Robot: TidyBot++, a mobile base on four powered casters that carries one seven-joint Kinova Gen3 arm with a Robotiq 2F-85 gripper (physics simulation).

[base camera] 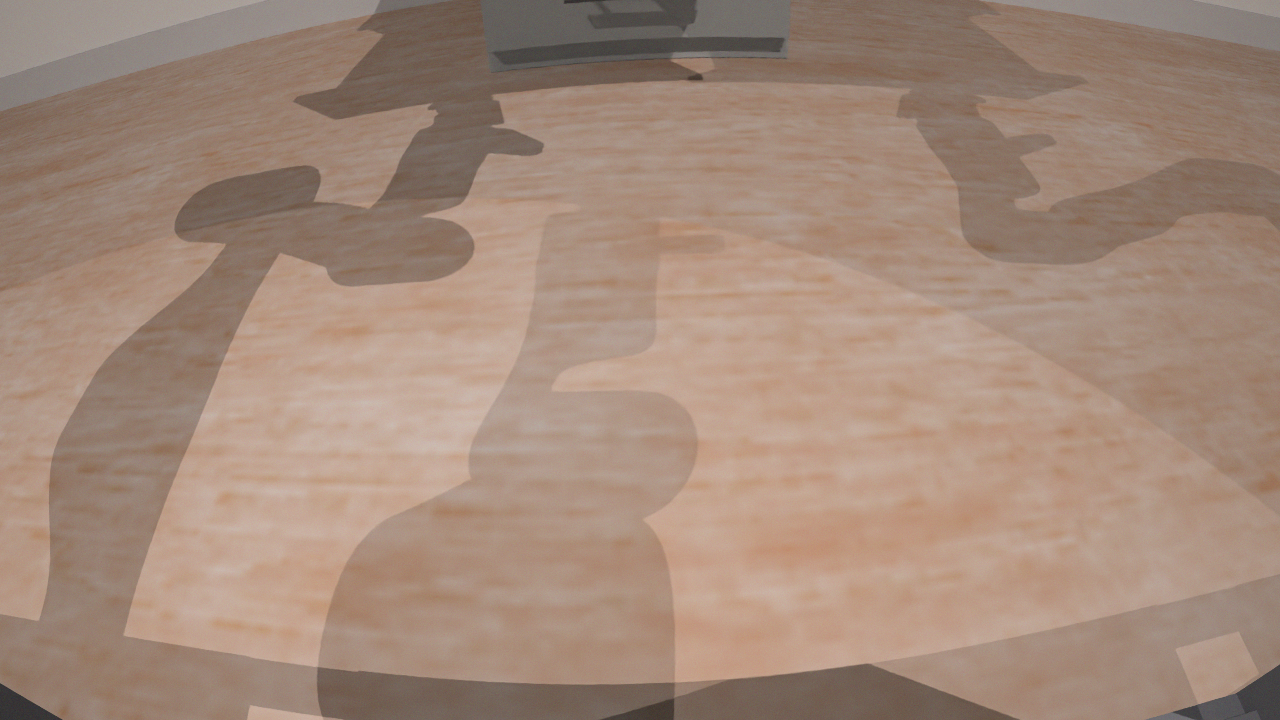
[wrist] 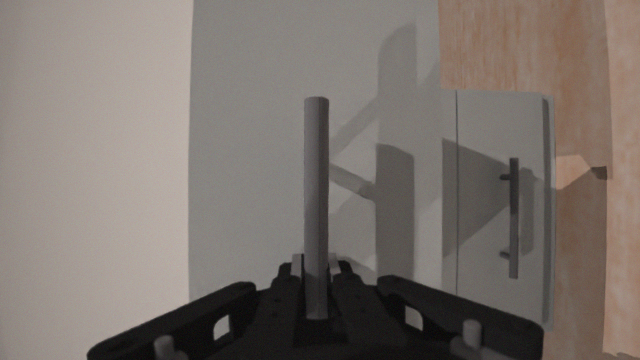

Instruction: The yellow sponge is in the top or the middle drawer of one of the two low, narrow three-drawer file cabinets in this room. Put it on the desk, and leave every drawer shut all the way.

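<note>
A low grey file cabinet (base camera: 528,31) (wrist: 487,112) stands ahead. In the wrist view its top drawer front (wrist: 245,150) stands well forward of the lower fronts, so that drawer is open. My gripper (wrist: 314,269) is shut on the bar handle (wrist: 316,175) of that drawer, with one finger on each side of the bar near its end. The bottom drawer (wrist: 485,280) looks shut, with its own handle (wrist: 513,220). The middle drawer is mostly hidden behind the top drawer's front. The inside of the open drawer is hidden. The yellow sponge and the desk do not show.
Wood floor (base camera: 850,358) (wrist: 500,45) lies in front of the cabinet, crossed by shadows of the arm. A pale wall (base camera: 134,26) runs behind the floor in the base camera view. A pale surface (wrist: 95,150) fills the left side of the wrist view.
</note>
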